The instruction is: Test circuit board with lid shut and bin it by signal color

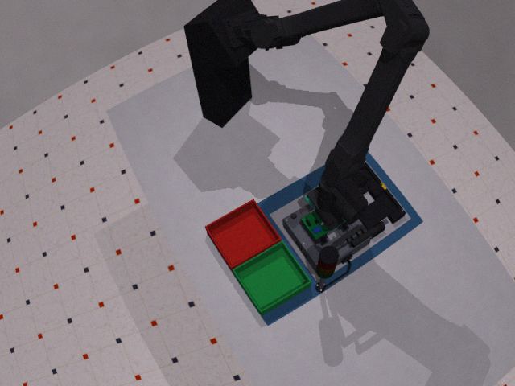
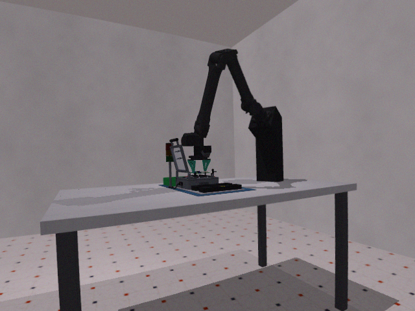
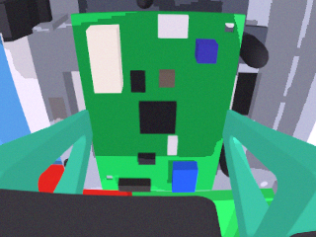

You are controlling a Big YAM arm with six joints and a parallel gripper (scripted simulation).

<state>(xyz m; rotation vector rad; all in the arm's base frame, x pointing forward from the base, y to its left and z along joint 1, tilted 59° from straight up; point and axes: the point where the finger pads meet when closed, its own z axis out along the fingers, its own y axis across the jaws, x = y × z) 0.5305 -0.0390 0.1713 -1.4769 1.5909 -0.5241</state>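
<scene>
Now: hand right at the green circuit board. The rest, counted from my hand: latch hook 7 cm behind, 5 cm to the left; then tester lid 12 cm ahead, 2 cm to the left, 9 cm above; then tester plate 1 cm ahead, 1 cm to the left, 2 cm below.
</scene>
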